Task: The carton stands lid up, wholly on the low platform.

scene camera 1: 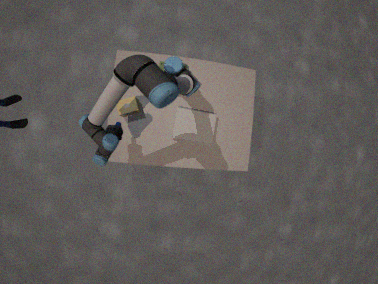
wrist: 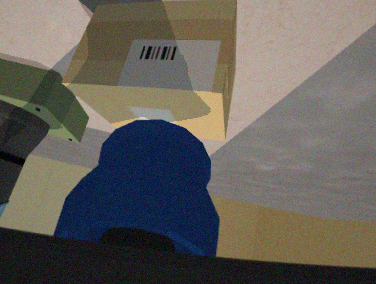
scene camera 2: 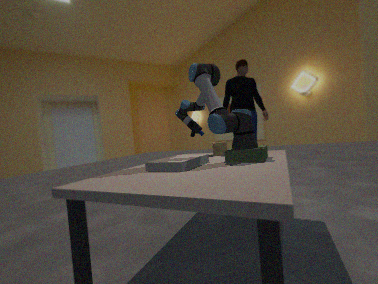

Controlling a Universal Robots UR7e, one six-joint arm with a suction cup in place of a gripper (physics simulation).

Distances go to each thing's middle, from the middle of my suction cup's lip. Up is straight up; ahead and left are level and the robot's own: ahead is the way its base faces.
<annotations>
Right now the tan carton (wrist: 179, 68) is 150 mm behind my suction cup, 30 mm to the left of it and 130 mm below it. From my suction cup the other things lie so: low platform (scene camera 2: 179, 163) (20 mm behind, 540 mm to the left, 160 mm below).
</annotations>
